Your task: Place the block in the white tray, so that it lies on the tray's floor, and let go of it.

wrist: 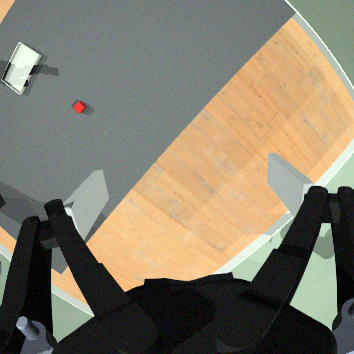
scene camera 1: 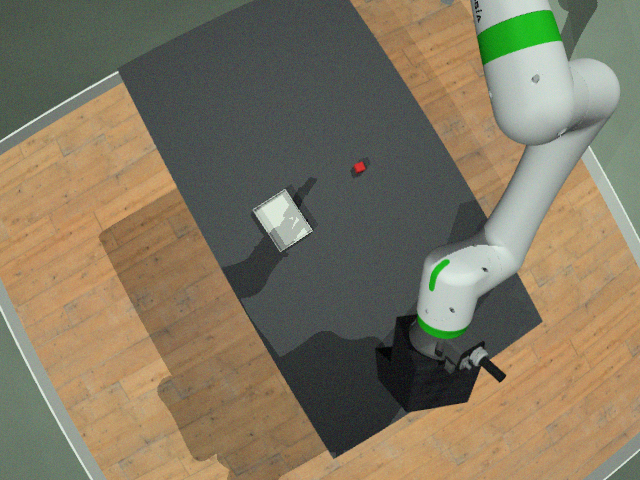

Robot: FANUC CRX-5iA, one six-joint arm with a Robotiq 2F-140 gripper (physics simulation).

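Seen in the pictures: gripper, between the fingertips: point(wrist: 185, 176); arm's base, origin of its link: point(scene camera 1: 438, 336).
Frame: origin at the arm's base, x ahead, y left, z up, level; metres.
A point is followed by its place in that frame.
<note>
The small red block point(scene camera 1: 359, 167) @(y -0.227, x 0.488, z -0.372 m) point(wrist: 79, 107) @(y -0.236, x 0.490, z -0.372 m) lies on the dark grey table surface, apart from the tray. The white tray point(scene camera 1: 276, 211) @(y 0.090, x 0.546, z -0.394 m) point(wrist: 22, 60) @(y 0.099, x 0.534, z -0.394 m) is a shallow rectangle with thin raised walls. It lies left of and below the block in the scene view, and at the upper left in the wrist view. No block shows inside it. My gripper point(wrist: 185, 176) @(y -0.530, x 0.655, z 0.182 m) is wide open, with nothing between its two grey finger pads. It is high above the surface, and the block shows beyond the left finger. The fingers do not show in the scene view.
The dark grey table surface point(scene camera 1: 206, 129) @(y 0.103, x 0.932, z -0.397 m) point(wrist: 150, 75) @(y -0.393, x 0.696, z -0.396 m) has wooden floor point(scene camera 1: 56, 206) point(wrist: 200, 175) around it. The arm's black base point(scene camera 1: 429, 382) @(y 0.092, x -0.062, z 0.026 m) stands at the lower right in the scene view, and the white arm point(scene camera 1: 537, 191) @(y -0.283, x 0.171, z 0.259 m) rises along the right side. Arm shadows cross the tray.
</note>
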